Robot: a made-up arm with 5 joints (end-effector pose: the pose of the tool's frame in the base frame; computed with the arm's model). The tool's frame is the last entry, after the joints.
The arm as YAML. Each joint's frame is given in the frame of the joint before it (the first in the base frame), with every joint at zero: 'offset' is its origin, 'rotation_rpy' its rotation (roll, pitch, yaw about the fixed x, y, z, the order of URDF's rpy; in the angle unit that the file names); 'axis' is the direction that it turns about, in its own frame. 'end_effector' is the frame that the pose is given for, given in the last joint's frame.
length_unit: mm
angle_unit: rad
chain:
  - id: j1
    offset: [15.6, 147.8, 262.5]
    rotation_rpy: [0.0, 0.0, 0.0]
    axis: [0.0, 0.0, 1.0]
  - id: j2
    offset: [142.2, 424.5, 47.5]
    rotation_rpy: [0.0, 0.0, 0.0]
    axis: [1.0, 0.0, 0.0]
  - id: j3
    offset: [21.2, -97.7, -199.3]
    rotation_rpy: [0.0, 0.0, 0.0]
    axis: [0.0, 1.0, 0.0]
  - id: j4
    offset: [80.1, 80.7, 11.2]
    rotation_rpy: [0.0, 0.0, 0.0]
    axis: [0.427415, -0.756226, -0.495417]
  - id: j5
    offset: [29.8, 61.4, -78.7]
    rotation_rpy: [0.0, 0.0, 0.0]
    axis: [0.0, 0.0, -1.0]
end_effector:
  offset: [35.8, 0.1, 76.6]
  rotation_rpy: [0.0, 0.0, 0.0]
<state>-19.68 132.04 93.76 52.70 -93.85</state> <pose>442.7 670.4 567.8 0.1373 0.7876 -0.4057 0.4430</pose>
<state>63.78 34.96 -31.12 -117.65 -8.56</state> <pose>-403.3 565.3 122.3 0.3701 -0.3859 0.2145 0.8174</pose>
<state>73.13 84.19 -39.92 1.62 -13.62</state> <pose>-410.4 556.9 351.9 0.6651 0.6779 0.0907 0.2997</pose>
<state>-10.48 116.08 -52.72 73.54 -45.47</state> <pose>255.5 567.8 331.1 0.1872 0.4274 -0.5372 -0.7026</pose>
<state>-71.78 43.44 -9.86 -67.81 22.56</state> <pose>673.0 101.9 161.9 0.8792 0.1654 0.1770 -0.4102</pose>
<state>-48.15 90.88 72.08 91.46 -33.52</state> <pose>729.7 385.7 293.5 0.5430 0.7017 -0.1919 -0.4195</pose>
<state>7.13 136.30 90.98 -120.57 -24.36</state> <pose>75.1 715.0 453.1 0.3471 0.1271 0.2060 -0.9060</pose>
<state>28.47 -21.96 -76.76 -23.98 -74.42</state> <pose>-25.8 647.0 175.9 0.4213 -0.4559 -0.3177 0.7168</pose>
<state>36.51 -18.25 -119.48 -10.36 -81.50</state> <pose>-171.9 592.5 183.3 0.1773 -0.4478 -0.6989 0.5287</pose>
